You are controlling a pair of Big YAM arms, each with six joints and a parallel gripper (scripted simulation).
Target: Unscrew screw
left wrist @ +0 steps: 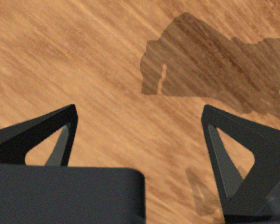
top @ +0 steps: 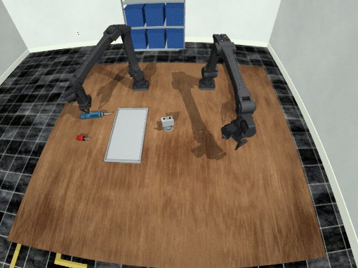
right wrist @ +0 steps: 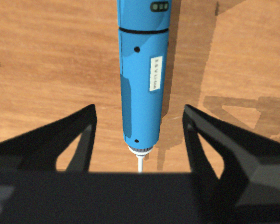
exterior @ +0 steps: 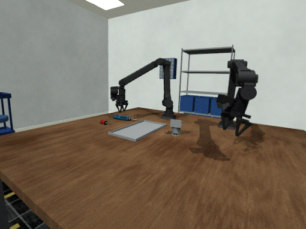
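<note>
The screw is 240 mm behind my left hand, 320 mm to the right of it and 70 mm below it. The rest, counted from my left hand: flat grey tray 170 mm behind, 590 mm to the right, 140 mm below; then grey bracket 220 mm behind, 340 mm to the right, 70 mm below; then small red-handled tool 130 mm behind, 900 mm to the right, 130 mm below.
</note>
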